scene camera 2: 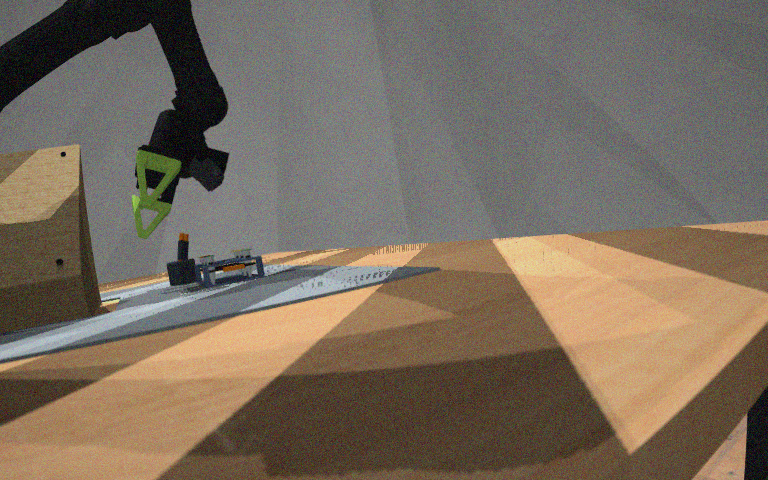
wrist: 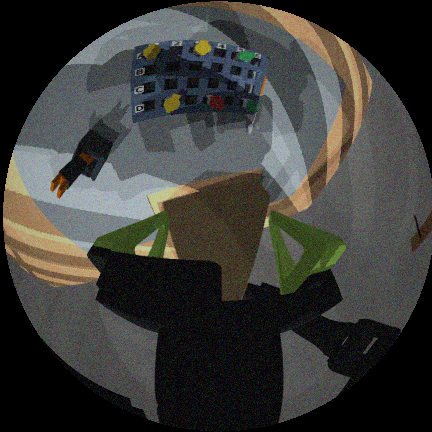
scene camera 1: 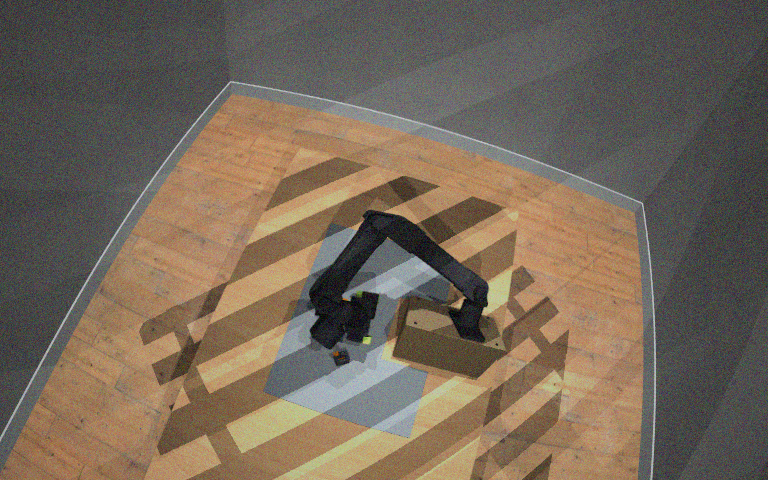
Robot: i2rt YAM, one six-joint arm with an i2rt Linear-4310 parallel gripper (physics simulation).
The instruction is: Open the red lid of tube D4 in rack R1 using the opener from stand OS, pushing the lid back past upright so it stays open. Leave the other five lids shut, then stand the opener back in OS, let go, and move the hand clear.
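Frame: origin at the arm's base, x back, y right, z up, level; metres.
Seen in the pictures: gripper, fingertip midpoint: (scene camera 2: 144, 222) (wrist: 218, 215) (scene camera 1: 373, 319); arm's base, origin of the base link: (wrist: 228, 288) (scene camera 1: 465, 326).
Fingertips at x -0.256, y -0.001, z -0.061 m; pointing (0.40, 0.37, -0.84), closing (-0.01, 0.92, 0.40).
Offsets run from my fingertips to a thing's top centre. "spot": to the spot under its first point. Level surfaces: height alone.
My gripper (scene camera 1: 363, 317) (scene camera 2: 144, 221) (wrist: 218, 215) is open and empty, high above the mat, with its green fingers wide apart. The black opener {dx -0.075, dy -0.113, dz -0.018 m} (scene camera 2: 183, 246) (wrist: 72, 170) with orange prongs stands upright in stand OS {dx -0.068, dy -0.108, dz -0.065 m} (scene camera 1: 341, 358) (scene camera 2: 181, 272) (wrist: 102, 142), apart from the fingers. The blue rack R1 {dx -0.111, dy +0.023, dz -0.063 m} (scene camera 2: 249, 260) (wrist: 156, 77) is beside the stand, mostly hidden by the arm in scene camera 1. In the wrist view, the red lid {dx -0.081, dy +0.024, dz -0.063 m} (wrist: 216, 103) is in row D and looks shut, between a yellow lid {dx -0.087, dy -0.014, dz -0.063 m} (wrist: 172, 103) and a dark green lid {dx -0.076, dy +0.063, dz -0.063 m} (wrist: 251, 105). Two yellow lids and a green lid are in row A.
A large wooden block (scene camera 1: 441, 350) (scene camera 2: 45, 254) (wrist: 217, 225) stands beside the grey mat {dz -0.105 m} (scene camera 1: 385, 390) (scene camera 2: 317, 283). The black arm (scene camera 1: 413, 237) rises from the block and arches over the mat. Striped shadows cross the mat and table. An orange part {spot: dx -0.099, dy +0.111, dz -0.105 m} (wrist: 264, 85) shows at the rack's right end.
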